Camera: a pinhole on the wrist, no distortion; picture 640 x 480 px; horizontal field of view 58.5 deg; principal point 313.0 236.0 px. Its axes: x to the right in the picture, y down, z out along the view. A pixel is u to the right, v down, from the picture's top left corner.
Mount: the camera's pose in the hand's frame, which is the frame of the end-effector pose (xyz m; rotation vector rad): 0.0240 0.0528 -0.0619 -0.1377 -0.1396 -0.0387
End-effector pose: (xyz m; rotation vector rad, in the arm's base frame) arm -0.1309 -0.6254 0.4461 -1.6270 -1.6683 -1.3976
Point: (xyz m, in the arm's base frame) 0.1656 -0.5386 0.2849
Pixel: 71 393
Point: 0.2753 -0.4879 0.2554
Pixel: 111 441
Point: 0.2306 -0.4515 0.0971
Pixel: 43 280
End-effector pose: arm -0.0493 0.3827 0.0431 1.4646 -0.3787 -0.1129
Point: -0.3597 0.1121 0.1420
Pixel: 118 228
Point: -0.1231 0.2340 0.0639
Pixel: 286 57
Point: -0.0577 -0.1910 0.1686
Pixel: 558 170
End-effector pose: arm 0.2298 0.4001 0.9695 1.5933 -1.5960 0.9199
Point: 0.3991 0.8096 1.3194
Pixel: behind the camera
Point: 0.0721 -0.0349 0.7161
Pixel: 371 268
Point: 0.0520 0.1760 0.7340
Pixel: 226 339
